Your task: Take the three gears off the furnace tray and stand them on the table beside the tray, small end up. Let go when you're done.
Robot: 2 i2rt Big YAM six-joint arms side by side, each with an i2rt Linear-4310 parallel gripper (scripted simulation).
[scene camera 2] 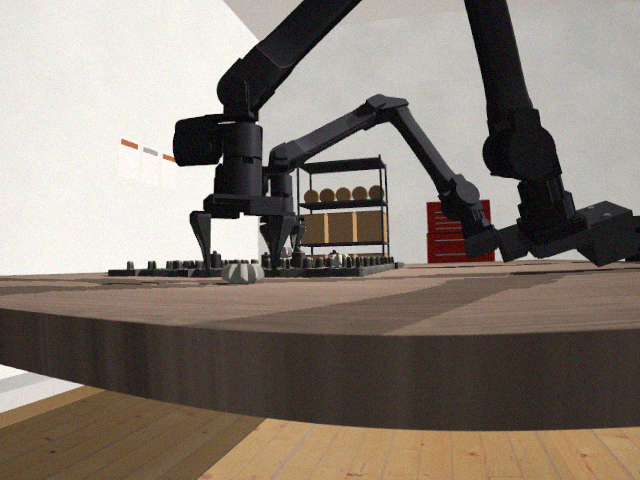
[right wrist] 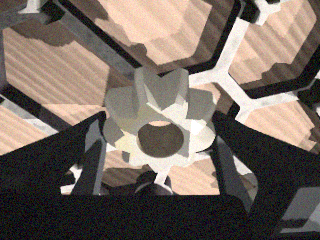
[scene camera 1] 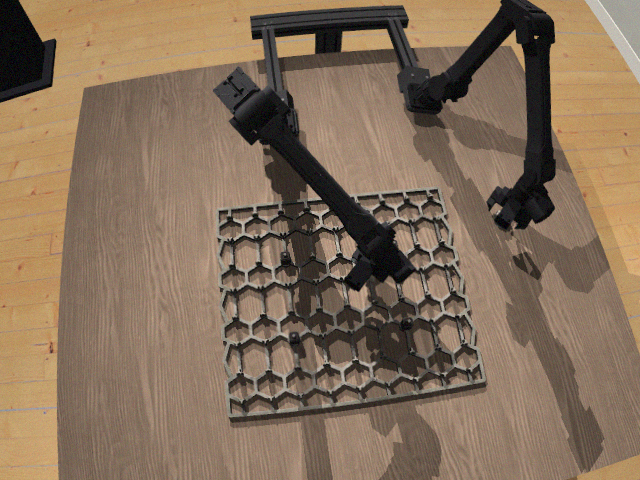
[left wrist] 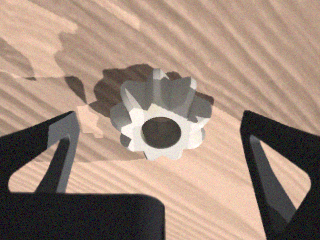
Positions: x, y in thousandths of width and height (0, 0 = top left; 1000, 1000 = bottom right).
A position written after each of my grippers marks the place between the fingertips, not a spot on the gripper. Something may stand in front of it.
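You can see my left gripper (scene camera 2: 377, 564), and there it is again, the left gripper (left wrist: 498, 502). My right gripper (scene camera 2: 443, 534) and (right wrist: 498, 502) is visible as well. There's also a furnace tray (scene camera 1: 460, 705), (scene camera 2: 507, 557) and (right wrist: 677, 290), but in the left wrist view the tray is out of frame.
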